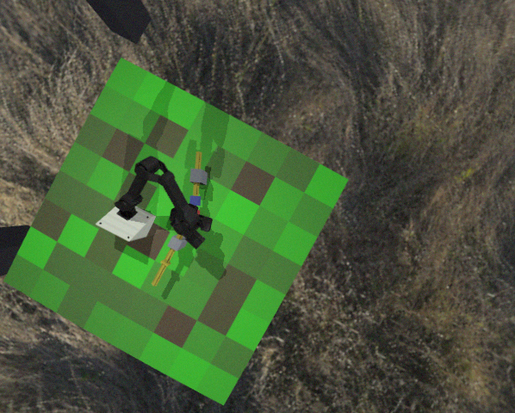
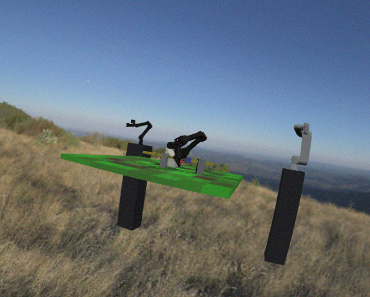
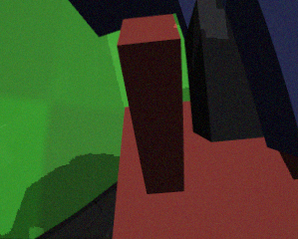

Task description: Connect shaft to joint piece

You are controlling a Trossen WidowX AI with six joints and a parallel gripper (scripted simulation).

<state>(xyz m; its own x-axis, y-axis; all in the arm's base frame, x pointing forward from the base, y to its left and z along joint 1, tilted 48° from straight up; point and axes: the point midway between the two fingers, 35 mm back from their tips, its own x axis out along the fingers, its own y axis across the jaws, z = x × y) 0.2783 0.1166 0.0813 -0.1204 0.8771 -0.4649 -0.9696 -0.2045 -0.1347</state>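
Right now the red joint piece is 50 mm above my gripper tip.
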